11 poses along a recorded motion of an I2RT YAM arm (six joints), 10 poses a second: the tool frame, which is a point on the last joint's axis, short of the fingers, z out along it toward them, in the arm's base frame.
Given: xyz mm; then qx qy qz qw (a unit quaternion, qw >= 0).
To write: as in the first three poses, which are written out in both.
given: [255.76 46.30 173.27 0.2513 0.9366 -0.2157 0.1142]
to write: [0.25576 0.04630 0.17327 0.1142 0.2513 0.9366 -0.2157]
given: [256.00 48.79 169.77 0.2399 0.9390 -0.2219 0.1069]
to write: [0.25600 0.04879 0.16977 0.1069 0.2399 0.9390 -0.2219]
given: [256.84 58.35 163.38 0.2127 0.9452 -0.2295 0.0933]
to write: [0.25684 0.05835 0.16338 0.0933 0.2127 0.9452 -0.2295]
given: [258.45 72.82 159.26 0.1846 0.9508 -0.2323 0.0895]
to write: [0.25845 0.07282 0.15926 0.0895 0.1846 0.9508 -0.2323]
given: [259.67 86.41 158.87 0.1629 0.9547 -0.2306 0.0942]
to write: [0.25967 0.08641 0.15887 0.0942 0.1629 0.9547 -0.2306]
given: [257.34 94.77 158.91 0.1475 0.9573 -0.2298 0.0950]
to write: [0.25734 0.09477 0.15891 0.0950 0.1475 0.9573 -0.2298]
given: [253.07 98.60 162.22 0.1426 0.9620 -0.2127 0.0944]
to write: [0.25307 0.09860 0.16222 0.0944 0.1426 0.9620 -0.2127]
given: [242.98 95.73 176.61 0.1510 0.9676 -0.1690 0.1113]
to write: [0.24298 0.09573 0.17661 0.1113 0.1510 0.9676 -0.1690]
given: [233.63 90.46 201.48 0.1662 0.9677 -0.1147 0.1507]
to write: [0.23363 0.09046 0.20148 0.1507 0.1662 0.9677 -0.1147]
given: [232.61 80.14 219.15 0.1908 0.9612 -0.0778 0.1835]
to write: [0.23261 0.08014 0.21915 0.1835 0.1908 0.9612 -0.0778]
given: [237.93 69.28 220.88 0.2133 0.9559 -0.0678 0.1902]
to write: [0.23793 0.06928 0.22088 0.1902 0.2133 0.9559 -0.0678]
